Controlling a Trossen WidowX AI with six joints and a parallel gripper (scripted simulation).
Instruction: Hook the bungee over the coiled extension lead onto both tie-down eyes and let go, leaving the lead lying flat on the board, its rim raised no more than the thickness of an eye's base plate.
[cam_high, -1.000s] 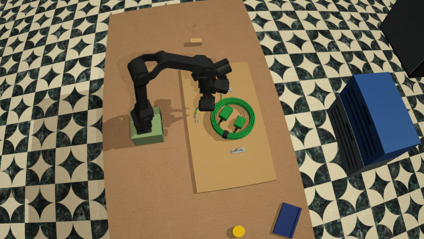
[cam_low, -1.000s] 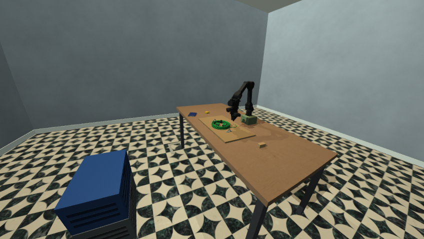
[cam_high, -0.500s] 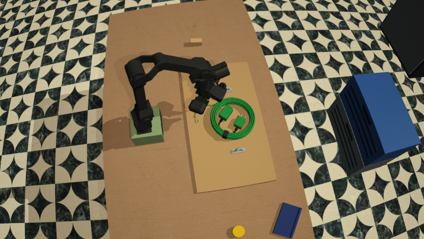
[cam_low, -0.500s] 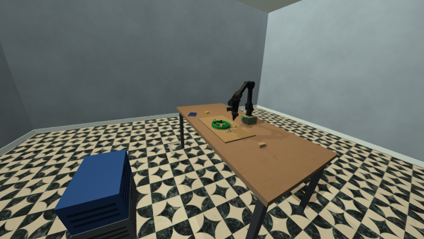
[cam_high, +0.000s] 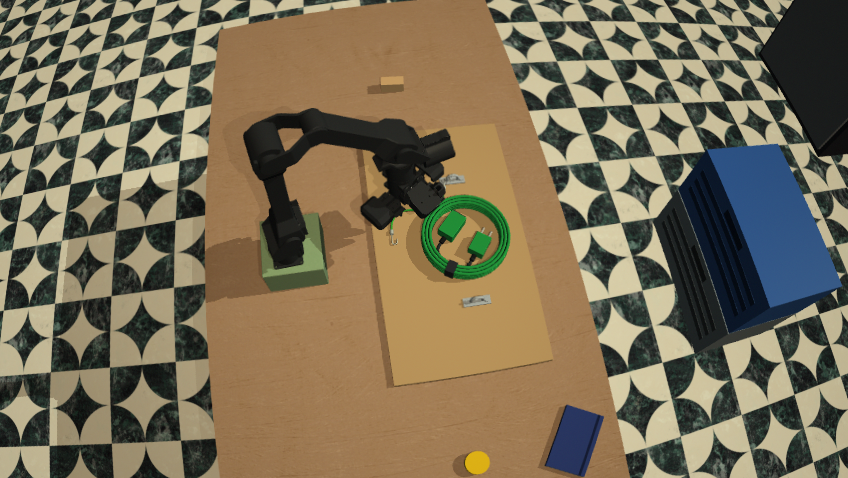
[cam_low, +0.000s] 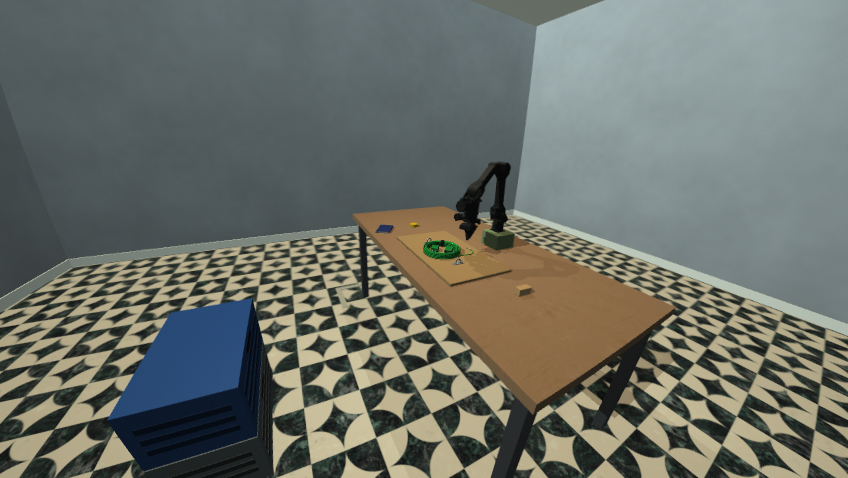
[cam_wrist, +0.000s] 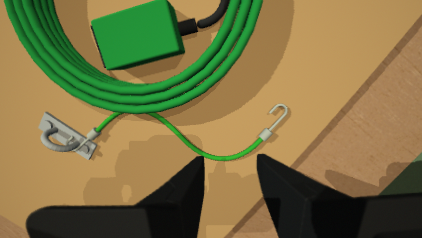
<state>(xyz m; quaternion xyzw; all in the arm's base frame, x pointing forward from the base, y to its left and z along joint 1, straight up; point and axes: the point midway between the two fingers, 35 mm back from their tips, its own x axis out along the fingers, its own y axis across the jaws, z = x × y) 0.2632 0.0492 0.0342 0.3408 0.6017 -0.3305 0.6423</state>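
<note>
Now: hand 11 cm above the board, 9 cm short of it and 6 cm to the left of it. The rest, counted from my hand: small wooden block (42 cm to the left, 10 cm below, 5 cm ahead); then yellow disc (55 cm to the right, 11 cm below, 3 cm ahead).
</note>
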